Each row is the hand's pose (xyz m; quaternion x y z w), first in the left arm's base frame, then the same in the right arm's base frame.
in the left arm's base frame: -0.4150 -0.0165 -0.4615 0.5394 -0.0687 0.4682 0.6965
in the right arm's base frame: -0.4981 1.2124 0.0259 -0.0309 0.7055 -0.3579 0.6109
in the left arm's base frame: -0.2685 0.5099 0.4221 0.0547 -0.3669 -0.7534 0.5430
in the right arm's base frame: -0.5431 1.1392 -1.0094 -0.9400 -0.1876 -0.0284 0.2836
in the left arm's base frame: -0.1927 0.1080 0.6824 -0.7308 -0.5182 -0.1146 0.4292
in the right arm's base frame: -0.0712 1.0362 -1.0512 0.5857 -0.2450 -0.7712 0.0463
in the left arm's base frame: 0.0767 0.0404 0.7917 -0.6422 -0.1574 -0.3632 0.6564
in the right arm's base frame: 0.0235 0.7652 -1.1332 0.8382 -0.2992 -0.3876 0.2402
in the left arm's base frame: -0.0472 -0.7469 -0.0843 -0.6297 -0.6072 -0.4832 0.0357
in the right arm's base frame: 0.2989 0.7932 0.0183 0.5841 0.3102 -0.7483 0.0503
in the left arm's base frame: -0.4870 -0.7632 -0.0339 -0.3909 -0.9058 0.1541 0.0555
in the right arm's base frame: 0.3650 1.2312 0.0120 -0.1442 0.0274 0.8942 0.4230
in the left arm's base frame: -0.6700 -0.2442 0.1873 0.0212 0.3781 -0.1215 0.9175
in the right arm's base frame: 0.0289 1.4656 -0.4167 0.6257 -0.6430 0.4308 0.0974
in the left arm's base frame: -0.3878 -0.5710 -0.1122 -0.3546 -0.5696 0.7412 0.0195
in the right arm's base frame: 0.1531 1.1470 -0.0178 0.3571 0.4465 0.7664 0.2927
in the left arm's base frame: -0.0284 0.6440 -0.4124 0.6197 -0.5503 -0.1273 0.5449
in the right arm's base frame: -1.0765 0.8870 -0.3584 -0.4154 0.1010 -0.1898 0.8839
